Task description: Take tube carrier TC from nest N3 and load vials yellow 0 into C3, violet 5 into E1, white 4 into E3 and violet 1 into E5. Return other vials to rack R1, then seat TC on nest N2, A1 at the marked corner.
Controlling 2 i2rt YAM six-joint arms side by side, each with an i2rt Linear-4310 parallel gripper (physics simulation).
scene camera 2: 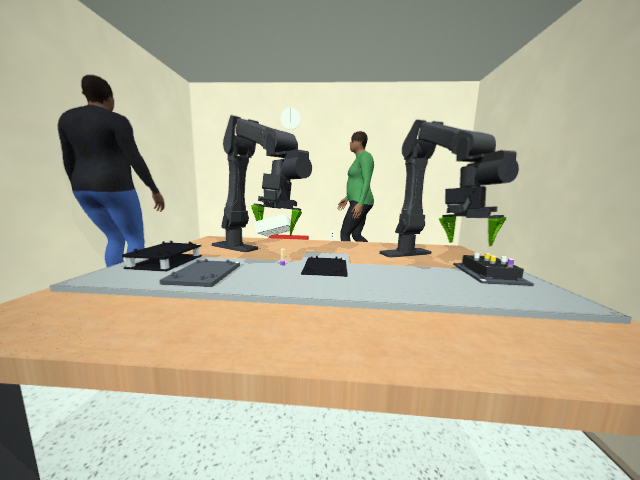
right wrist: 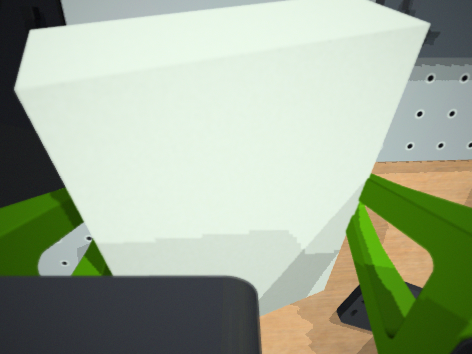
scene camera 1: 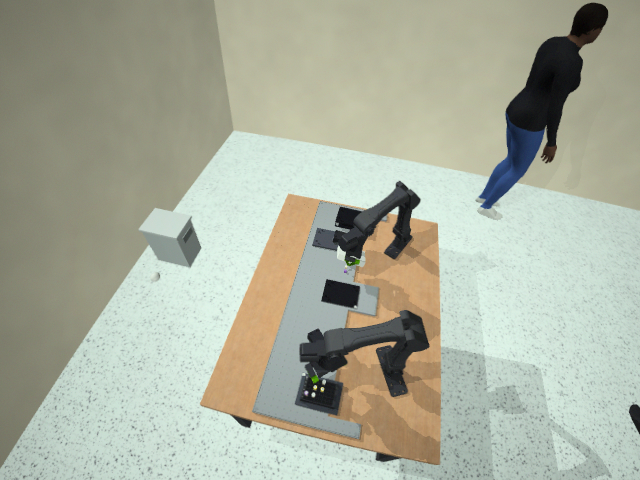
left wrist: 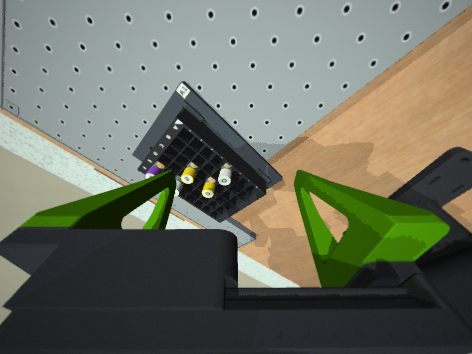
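Seen in the pictures: left gripper, fingertip midpoint: (scene camera 2: 469,244) (scene camera 1: 324,371) (left wrist: 235,176); right gripper, fingertip midpoint: (scene camera 2: 274,233) (right wrist: 235,177) (scene camera 1: 350,257); left arm's base at its link origin: (scene camera 2: 405,253) (scene camera 1: 390,370); right arm's base at its link origin: (scene camera 2: 234,247) (scene camera 1: 398,245).
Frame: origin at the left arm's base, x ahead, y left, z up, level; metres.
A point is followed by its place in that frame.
Observation:
My right gripper (scene camera 1: 353,262) {x 0.038, y -0.512, z 0.103 m} (scene camera 2: 275,226) {x 0.038, y -0.512, z 0.103 m} (right wrist: 235,177) {x 0.038, y -0.512, z 0.103 m} is shut on a white block (scene camera 2: 272,225) {x 0.097, y -0.530, z 0.135 m} (right wrist: 225,150) {x 0.071, y -0.520, z 0.151 m}, held tilted above the board; I cannot tell whether it is carrier TC. A violet-capped vial (scene camera 1: 345,270) {x 0.059, y -0.488, z 0.034 m} (scene camera 2: 282,257) {x 0.062, y -0.496, z 0.037 m} stands cap down near it on the board. My left gripper (scene camera 1: 314,380) {x 0.280, y -0.030, z 0.095 m} (scene camera 2: 470,242) {x 0.280, y -0.030, z 0.095 m} (left wrist: 235,176) {x 0.280, y -0.030, z 0.095 m} is open and empty above the black rack (scene camera 1: 328,400) {x 0.279, y 0.058, z 0.021 m} (scene camera 2: 496,271) {x 0.354, y -0.021, z 0.041 m} (left wrist: 252,187) {x 0.245, y 0.022, z 0.036 m}. The rack holds two yellow vials (left wrist: 187,175) {x 0.321, y 0.005, z 0.069 m} (left wrist: 208,190) {x 0.297, y 0.017, z 0.069 m}, a violet vial (left wrist: 152,171) {x 0.357, y 0.016, z 0.067 m} and white vials (left wrist: 225,176) {x 0.285, y -0.007, z 0.069 m}, one partly hidden by a finger. Vial numbers are unreadable.
A dark nest plate (left wrist: 160,122) {x 0.370, y -0.016, z 0.020 m} with an A1 label lies under the rack. A black plate (scene camera 1: 341,292) {x 0.106, y -0.384, z 0.018 m} (scene camera 2: 324,266) {x 0.121, y -0.389, z 0.018 m} lies mid-board. A dark grey plate (scene camera 1: 323,238) {x 0.115, y -0.709, z 0.025 m} (scene camera 2: 201,272) {x 0.103, y -0.706, z 0.025 m} and a two-level black stand (scene camera 2: 162,250) {x -0.047, y -0.812, z 0.053 m} are at the left in scene camera 2. A red bar (scene camera 2: 289,237) lies behind.

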